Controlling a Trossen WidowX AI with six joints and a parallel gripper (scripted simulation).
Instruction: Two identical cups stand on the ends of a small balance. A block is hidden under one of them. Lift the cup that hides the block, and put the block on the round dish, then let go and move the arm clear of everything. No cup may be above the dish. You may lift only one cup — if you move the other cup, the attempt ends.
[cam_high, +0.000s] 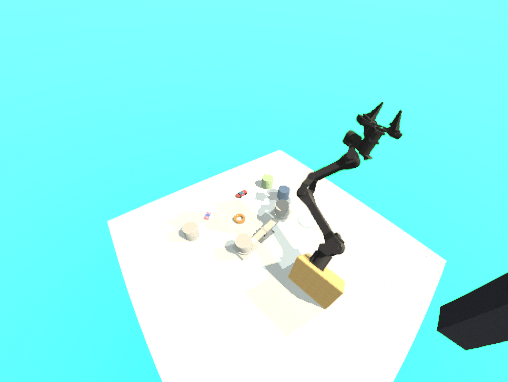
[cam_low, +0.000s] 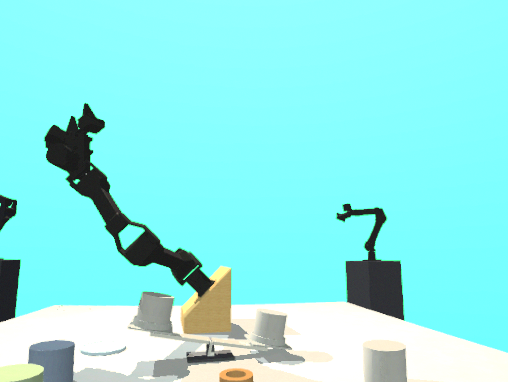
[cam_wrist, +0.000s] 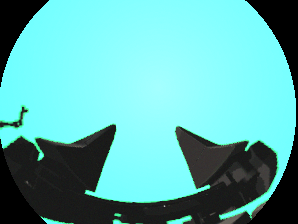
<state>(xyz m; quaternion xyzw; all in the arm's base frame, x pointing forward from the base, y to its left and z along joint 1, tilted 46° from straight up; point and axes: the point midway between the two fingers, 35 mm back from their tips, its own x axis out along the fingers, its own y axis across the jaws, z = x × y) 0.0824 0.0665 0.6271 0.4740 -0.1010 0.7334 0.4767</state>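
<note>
Now: gripper tip 600 mm above the pale blue block, 500 mm to the right of it and 240 mm short of it. From my gripper tip the other things lie so: grey cup (530 mm below, 240 mm to the left, 230 mm ahead); then round light-blue dish (640 mm below, 140 mm to the left, 120 mm ahead); then blue cylinder (600 mm below, 310 mm ahead, 80 mm to the left).
</note>
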